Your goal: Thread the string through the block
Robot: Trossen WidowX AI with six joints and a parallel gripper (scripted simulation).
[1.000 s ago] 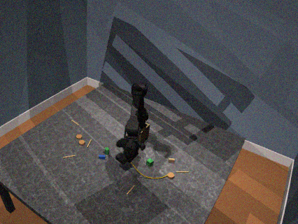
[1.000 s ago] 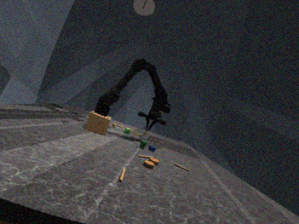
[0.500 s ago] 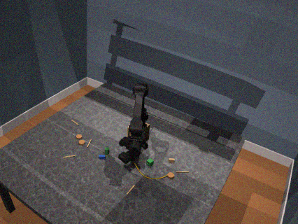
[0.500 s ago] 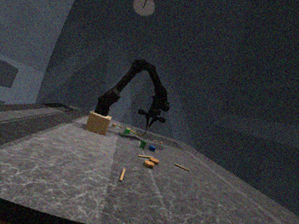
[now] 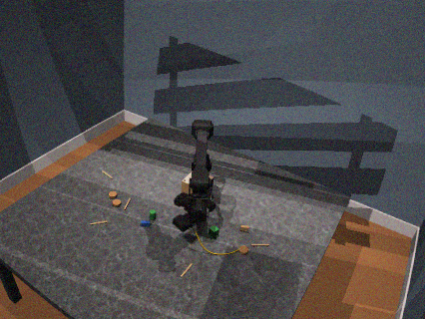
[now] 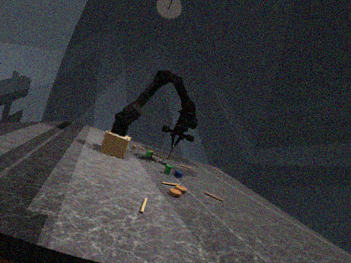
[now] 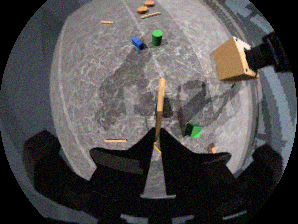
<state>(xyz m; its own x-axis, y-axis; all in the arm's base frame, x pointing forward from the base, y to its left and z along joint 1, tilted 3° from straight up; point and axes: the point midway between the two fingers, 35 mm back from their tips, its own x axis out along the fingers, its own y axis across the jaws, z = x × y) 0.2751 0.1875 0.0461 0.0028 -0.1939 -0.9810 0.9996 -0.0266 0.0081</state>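
Now: the green block 11 cm behind my gripper tip, 8 cm below it and 4 cm to the left of it. From my gripper tip the other things lie so: blue piece 21 cm to the right, 9 cm below, 5 cm ahead; green cylinder 22 cm to the right, 8 cm below; thin wooden stick 1 cm to the right.
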